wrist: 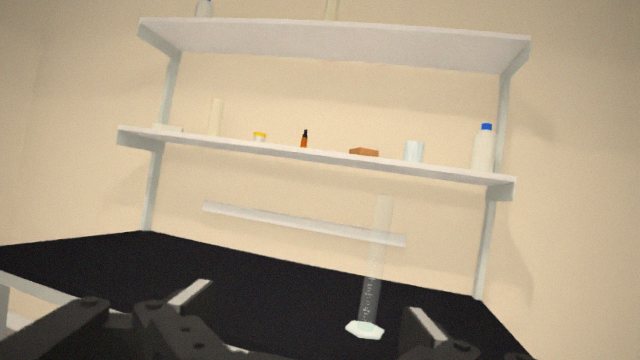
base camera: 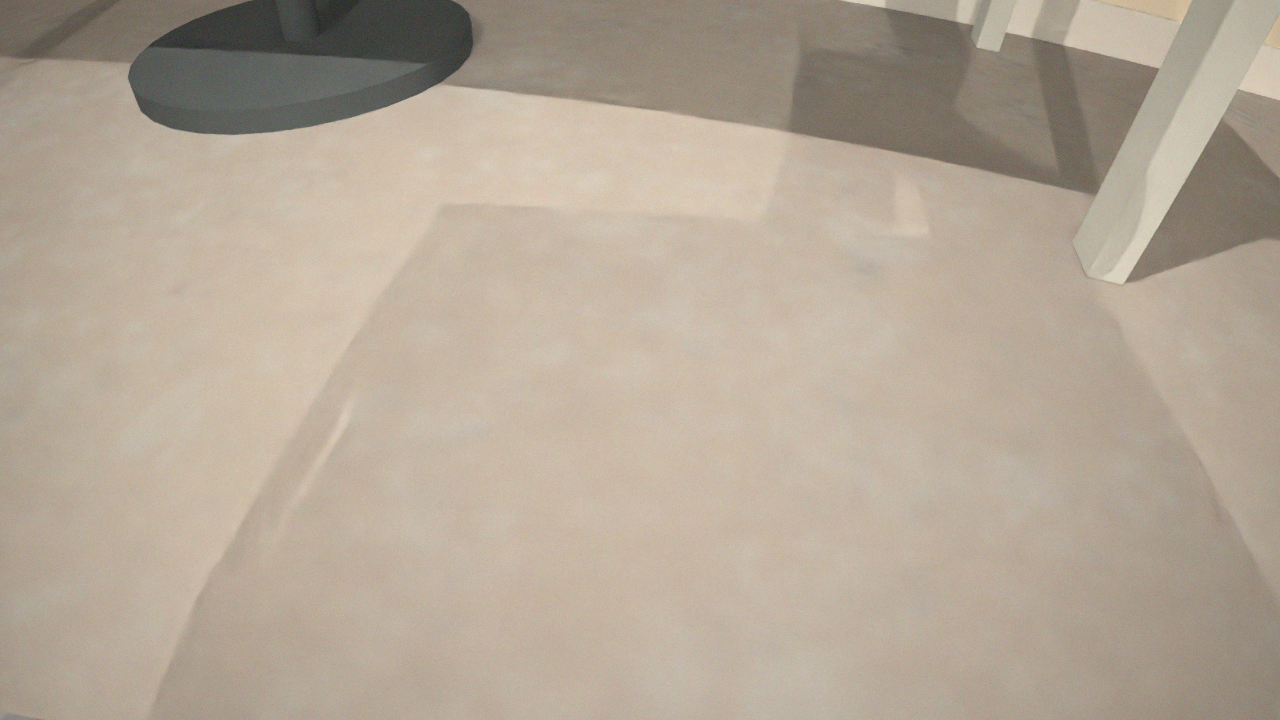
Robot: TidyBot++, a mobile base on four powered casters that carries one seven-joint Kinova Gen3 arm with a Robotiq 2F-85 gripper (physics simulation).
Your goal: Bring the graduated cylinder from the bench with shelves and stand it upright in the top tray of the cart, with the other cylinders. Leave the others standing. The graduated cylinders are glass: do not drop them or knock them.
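Places are measured from the arm's base along level axes (x ahead, y right, z down), in metres.
Pixels of known places: gripper, fingertip midpoint: (wrist: 307,315).
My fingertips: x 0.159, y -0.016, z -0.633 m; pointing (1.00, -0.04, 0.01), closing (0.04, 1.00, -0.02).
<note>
For each thing: its top centre in the pictures, then the offset to it from my fingertips. "spot": a spot on its surface instead. Level surfaces: height alone.
- graduated cylinder at its top centre: (wrist: 386,195) dx +0.663, dy +0.136, dz -0.068 m
- black bench top at its surface level: dz +0.267 m
- bench leg at a spot on its surface: (base camera: 1163,143) spot: dx +0.451, dy +0.448, dz +0.882 m
The graduated cylinder (wrist: 371,285) is clear glass with a pale hexagonal foot. It stands upright on the black bench top (wrist: 240,280) in the wrist view, right of the middle, below the shelves. My gripper (wrist: 307,315) is open, its fingers wide apart at the bottom of the wrist view. The cylinder's foot shows between the fingertips in the picture, nearer the right finger, but beyond them and not held. The cart and its other cylinders do not show in either view.
The lower shelf (wrist: 320,156) holds small bottles, a beaker and a brown block; the upper shelf (wrist: 340,42) is above. A rail (wrist: 300,222) runs behind the cylinder. In the base camera view a round stool base (base camera: 295,89) is at the upper left and a bench leg (base camera: 1163,143) at the right.
</note>
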